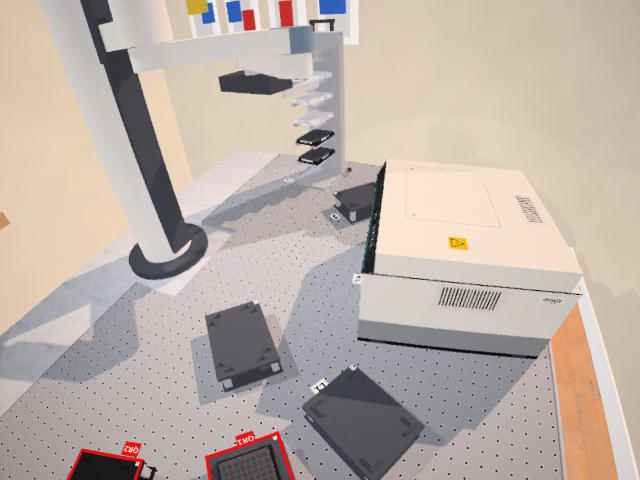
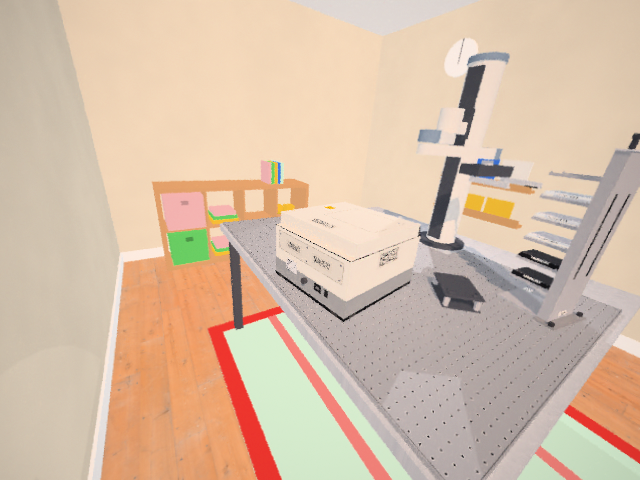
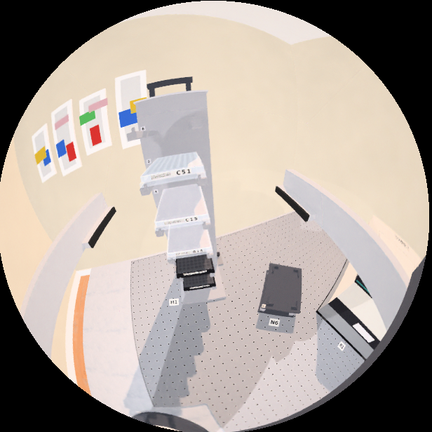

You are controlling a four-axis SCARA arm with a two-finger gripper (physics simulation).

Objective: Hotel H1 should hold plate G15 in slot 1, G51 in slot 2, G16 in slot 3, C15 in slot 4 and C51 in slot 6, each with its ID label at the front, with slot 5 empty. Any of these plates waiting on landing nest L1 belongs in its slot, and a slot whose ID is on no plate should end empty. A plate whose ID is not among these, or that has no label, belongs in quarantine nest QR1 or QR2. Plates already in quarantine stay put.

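Places are measured from the arm's base along level axes (x down, y ahead, z right), in millimetres.
Pixels of known places: gripper, between the fingertips: [image 1: 294,81] [image 2: 525,185]; arm's base, origin of its link: [image 1: 169,251] [image 2: 439,241].
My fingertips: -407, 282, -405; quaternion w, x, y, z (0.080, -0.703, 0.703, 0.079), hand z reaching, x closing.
For each thing: its middle in the pictures, then the offset to it from my fingertips, as dx, dy, dz. "*": a spot on its surface instead.
- Hotel H1, middle of its body: [image 1: 321,105] [image 2: 570,232] +114, +15, -161
- clear plate labelled C51, middle of its body: [image 1: 311,76] [image 2: 574,196] +10, -1, -131
- Clear plate C15, middle of its body: [image 1: 313,97] [image 2: 564,219] +81, -1, -131
- Landing nest L1, middle of its body: [image 1: 361,422] +366, +410, +687
- Nest QR1, a spot on its surface: [image 1: 285,454] * +344, +319, +785
- whether QR2, a spot on its surface: [image 1: 103,454] * +344, +46, +917
- Empty nest N6, middle of its body: [image 1: 363,200] [image 2: 455,290] +366, +222, +17
- cream instrument R1, middle of its body: [image 1: 454,249] [image 2: 345,249] +272, +507, +304
- empty nest, middle of its body: [image 1: 241,341] +364, +135, +618
Hotel H1 [image 1: 336,103] [image 2: 594,232] [image 3: 175,117] stands at the table's back corner. Its top shelf, slot 6, is empty. A clear plate labelled C51 [image 3: 172,167] [image 2: 568,196] is in slot 5. Clear plate C15 [image 3: 182,202] [image 2: 558,218] is in slot 4. A clear plate [image 3: 189,240] with a hard-to-read label is in slot 3. Two black plates [image 3: 195,265] [image 3: 199,281] fill slots 2 and 1; their IDs are too small to read. My gripper [image 3: 191,186] [image 2: 532,187] is open and empty, facing the hotel from a little way off. Landing nest L1 [image 1: 364,421] is empty.
Nest QR1 [image 1: 285,454] holds a dark plate; whether QR2 [image 1: 103,454] holds one is unclear. Empty nest N6 [image 3: 284,287] [image 1: 356,201] [image 2: 459,289] stands between the hotel and the cream instrument R1 [image 1: 465,206] [image 2: 351,237]. Another empty nest [image 1: 242,341] is mid-table.
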